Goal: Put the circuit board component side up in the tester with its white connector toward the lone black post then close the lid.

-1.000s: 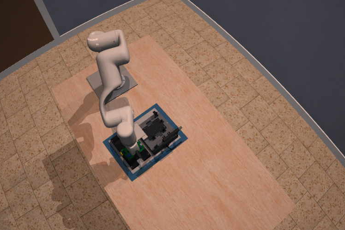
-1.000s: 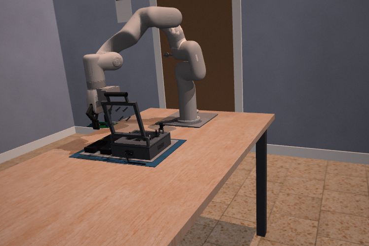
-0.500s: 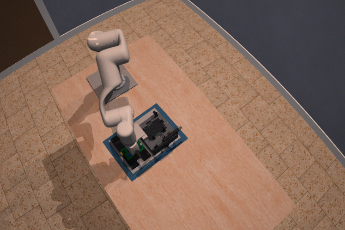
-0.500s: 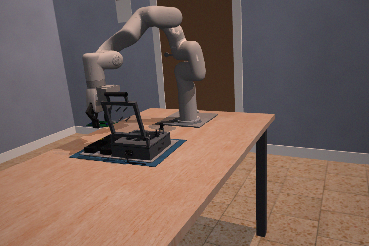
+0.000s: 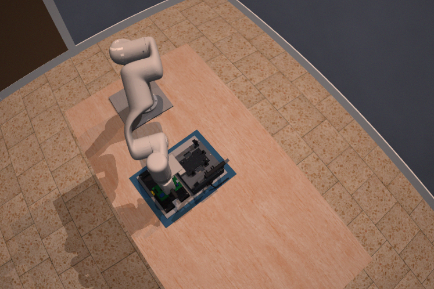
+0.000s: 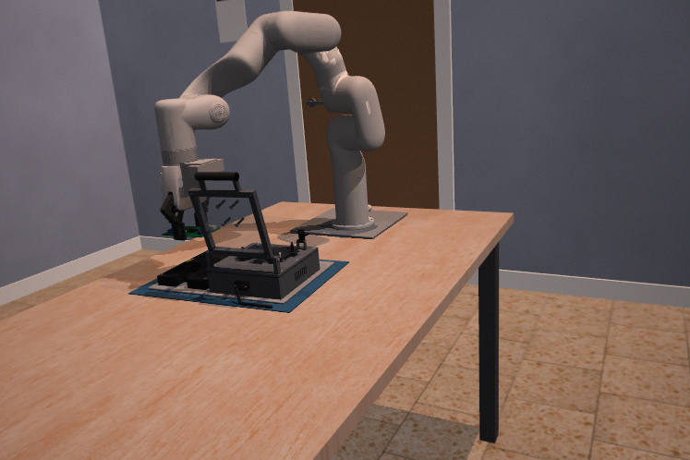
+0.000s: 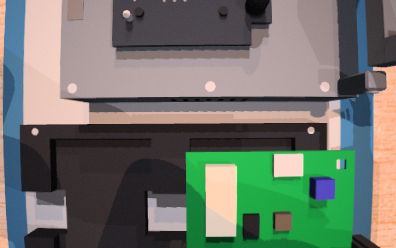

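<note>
Right now my hand is 17 cm to the right of the tester lid, 7 cm short of it and 6 cm below it. The rest, counted from my hand: green circuit board (right at my hand).
</note>
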